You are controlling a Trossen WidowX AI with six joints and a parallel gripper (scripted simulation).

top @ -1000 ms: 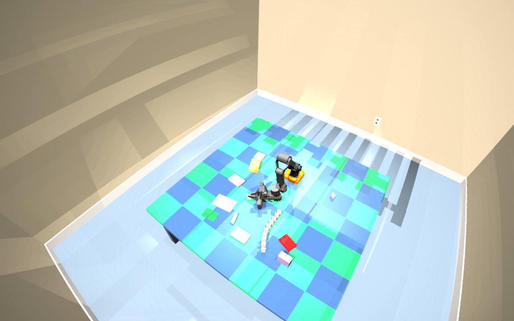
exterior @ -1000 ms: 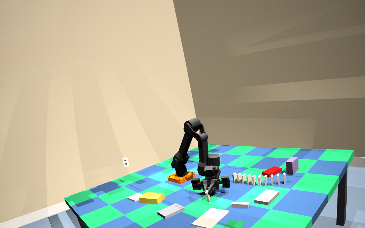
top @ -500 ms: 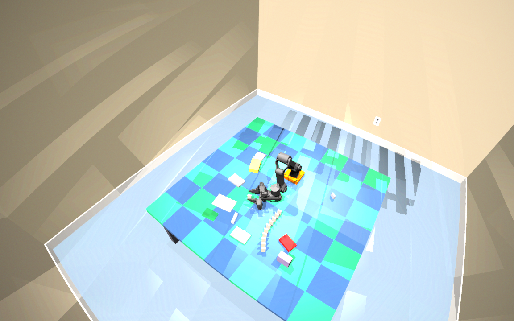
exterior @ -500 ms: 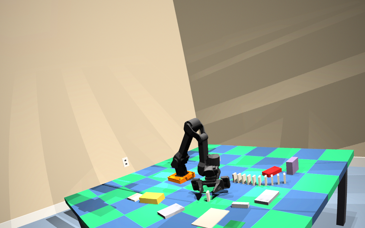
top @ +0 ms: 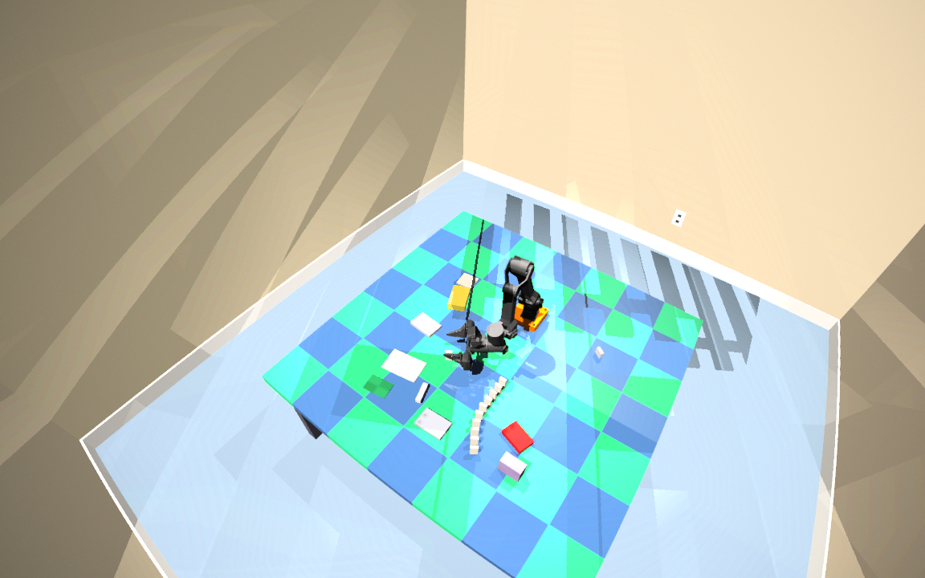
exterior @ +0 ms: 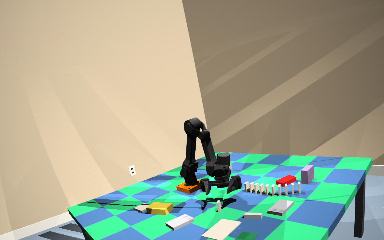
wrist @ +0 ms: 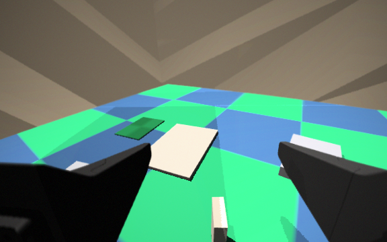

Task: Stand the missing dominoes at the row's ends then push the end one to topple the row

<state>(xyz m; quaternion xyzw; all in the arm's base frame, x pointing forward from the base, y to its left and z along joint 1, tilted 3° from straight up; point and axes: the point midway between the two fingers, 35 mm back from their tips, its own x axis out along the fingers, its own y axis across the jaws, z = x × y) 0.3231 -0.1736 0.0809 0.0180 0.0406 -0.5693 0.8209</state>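
Now: gripper tip 9 cm short of the cream sheet, 12 cm to the left of it and 9 cm above it. Also, from my gripper tip: green sheet: 21 cm ahead, 16 cm to the right, 9 cm below; grey bar: 17 cm ahead, 9 cm below; yellow block: 29 cm behind, 9 cm to the right, 8 cm below.
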